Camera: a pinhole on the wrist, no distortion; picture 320 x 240 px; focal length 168.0 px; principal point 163.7 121.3 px. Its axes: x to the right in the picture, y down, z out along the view. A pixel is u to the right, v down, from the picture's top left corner.
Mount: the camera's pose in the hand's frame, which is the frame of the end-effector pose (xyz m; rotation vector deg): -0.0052 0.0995 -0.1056 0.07 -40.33 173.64
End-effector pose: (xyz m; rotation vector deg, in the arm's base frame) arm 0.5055 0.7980 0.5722 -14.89 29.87 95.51
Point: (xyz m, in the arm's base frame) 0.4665 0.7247 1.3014
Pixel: 274 16
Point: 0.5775 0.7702 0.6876
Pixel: 219 152
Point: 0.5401 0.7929 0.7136
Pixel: 209 119
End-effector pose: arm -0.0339 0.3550 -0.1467 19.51 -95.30 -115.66
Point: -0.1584 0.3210 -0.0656
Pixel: 18 86
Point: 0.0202 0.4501 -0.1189
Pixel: 243 117
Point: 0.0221 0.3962 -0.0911
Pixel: 237 97
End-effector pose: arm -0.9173 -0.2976 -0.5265 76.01 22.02 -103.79
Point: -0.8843 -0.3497 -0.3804
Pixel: 272 54
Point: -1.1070 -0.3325 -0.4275
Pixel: 186 148
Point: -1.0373 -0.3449 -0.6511
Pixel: 53 190
